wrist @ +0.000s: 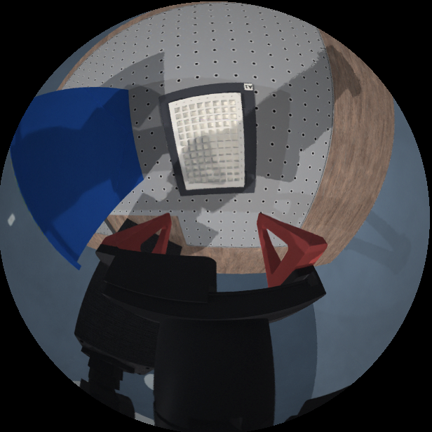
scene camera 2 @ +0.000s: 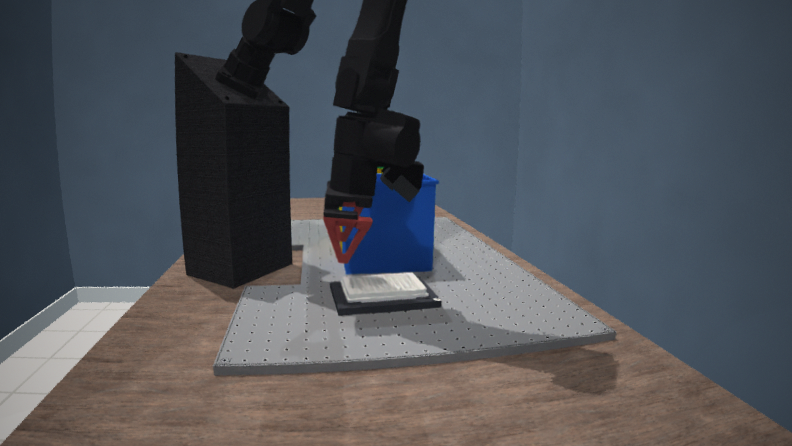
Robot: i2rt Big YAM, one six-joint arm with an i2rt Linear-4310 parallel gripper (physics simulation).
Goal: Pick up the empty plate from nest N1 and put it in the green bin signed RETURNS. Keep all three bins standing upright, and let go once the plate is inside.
Scene:
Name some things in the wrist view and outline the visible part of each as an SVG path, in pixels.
My gripper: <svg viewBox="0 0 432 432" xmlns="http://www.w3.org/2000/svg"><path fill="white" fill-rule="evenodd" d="M105 236L97 250L95 250L95 255L107 267L107 272L103 278L103 281L106 283L102 290L102 295L124 309L135 313L137 316L159 323L153 379L156 412L167 421L183 428L191 428L200 419L229 419L229 422L238 428L239 431L244 431L268 418L274 411L275 405L274 360L269 323L281 320L292 313L304 309L304 307L309 306L309 304L312 304L326 294L313 266L325 248L327 248L328 244L324 238L259 212L256 224L268 288L217 292L216 262L214 259L206 256L166 254L171 227L169 212L154 217L147 222L142 222ZM266 229L269 229L269 231L287 243L288 251L282 260L279 259ZM161 229L151 252L141 252L141 243Z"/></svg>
A blue bin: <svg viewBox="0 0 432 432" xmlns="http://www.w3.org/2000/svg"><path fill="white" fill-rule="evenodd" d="M128 89L78 87L37 95L27 107L11 140L10 154L15 179L30 214L53 247L78 270L81 265L76 261L97 228L100 227L100 224L102 224L116 205L137 184L144 180L133 139Z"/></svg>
A white plate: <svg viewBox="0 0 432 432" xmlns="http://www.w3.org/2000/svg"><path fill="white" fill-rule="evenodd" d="M241 93L212 93L168 102L177 155L186 189L243 187L244 141Z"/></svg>

